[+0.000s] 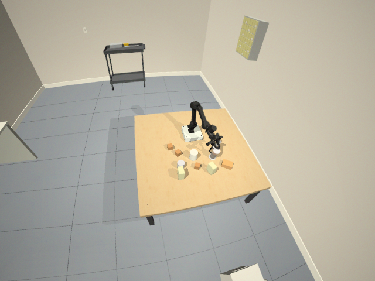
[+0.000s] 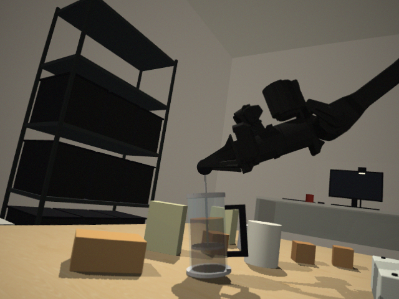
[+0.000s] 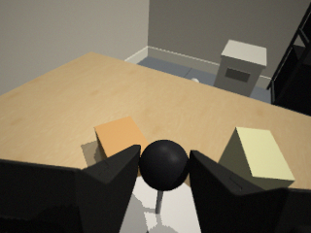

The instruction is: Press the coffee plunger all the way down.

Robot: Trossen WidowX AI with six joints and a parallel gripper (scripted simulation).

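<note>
My gripper tip is 3 cm past the glass coffee press, 2 cm to the left of it and 9 cm above it. From my gripper tip the other things lie so: orange box (9 cm ahead, 11 cm to the left, 17 cm below).
</note>
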